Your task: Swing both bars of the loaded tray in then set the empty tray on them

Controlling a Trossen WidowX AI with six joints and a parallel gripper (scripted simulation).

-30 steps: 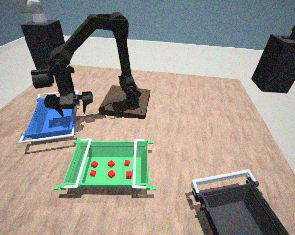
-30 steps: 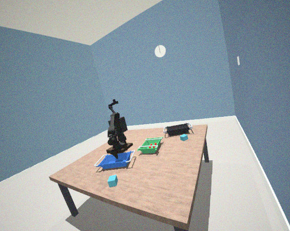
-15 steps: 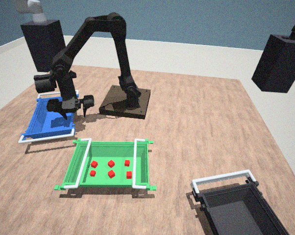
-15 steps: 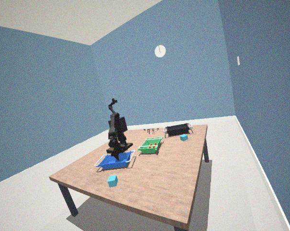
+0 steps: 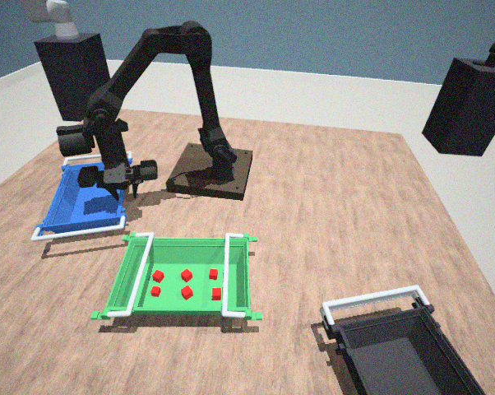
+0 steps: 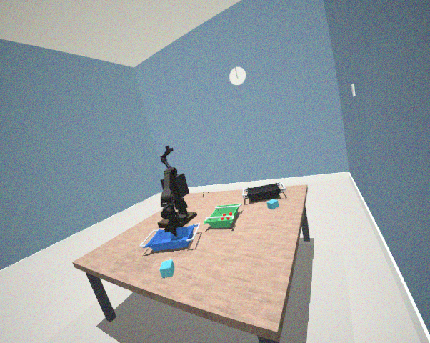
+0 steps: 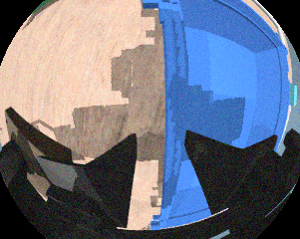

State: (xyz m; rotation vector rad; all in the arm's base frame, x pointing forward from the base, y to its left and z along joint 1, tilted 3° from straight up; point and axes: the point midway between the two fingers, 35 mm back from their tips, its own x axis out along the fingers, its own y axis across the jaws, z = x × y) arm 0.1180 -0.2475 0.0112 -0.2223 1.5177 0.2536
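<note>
Now: gripper tip 80 mm to the left of the blue tray, 30 mm below it and 20 mm short of it.
</note>
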